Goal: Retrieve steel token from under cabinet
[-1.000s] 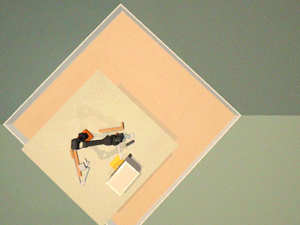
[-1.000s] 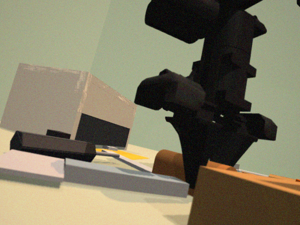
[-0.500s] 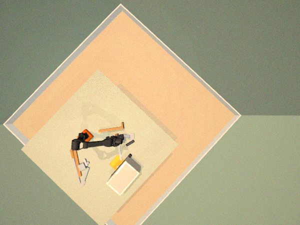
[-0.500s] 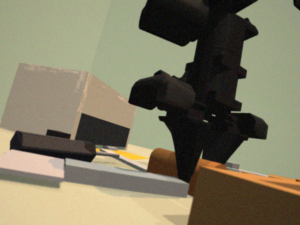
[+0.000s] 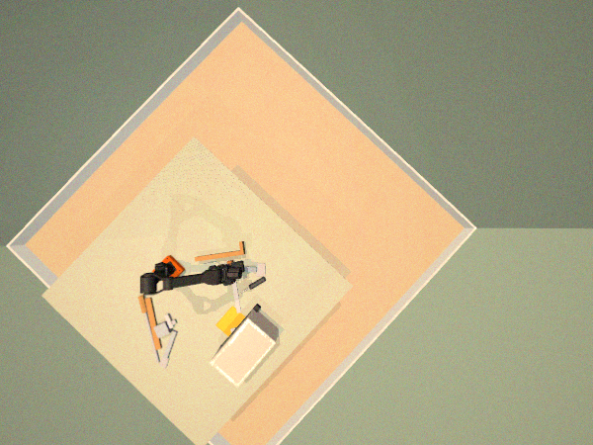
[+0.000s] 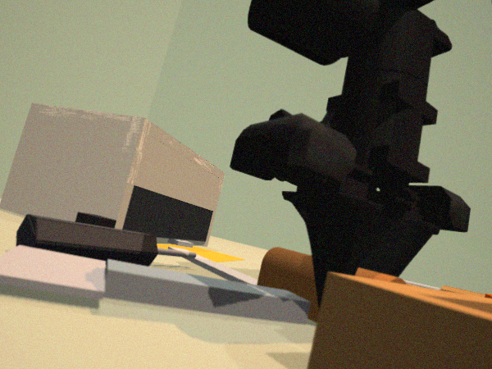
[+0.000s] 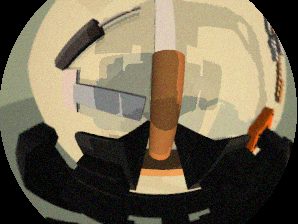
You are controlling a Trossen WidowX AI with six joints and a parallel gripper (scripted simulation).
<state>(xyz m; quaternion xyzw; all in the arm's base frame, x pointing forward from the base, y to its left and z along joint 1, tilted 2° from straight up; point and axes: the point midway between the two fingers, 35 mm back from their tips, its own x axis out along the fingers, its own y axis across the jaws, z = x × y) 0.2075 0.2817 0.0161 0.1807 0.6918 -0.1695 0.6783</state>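
Now: the dark screwdriver 16 cm ahead of my gripper tip and 2 cm to the left of it. From my gripper tip the other things lie so: token 30 cm ahead, 22 cm to the right; then orange stick 56 cm to the right, 2 cm behind.
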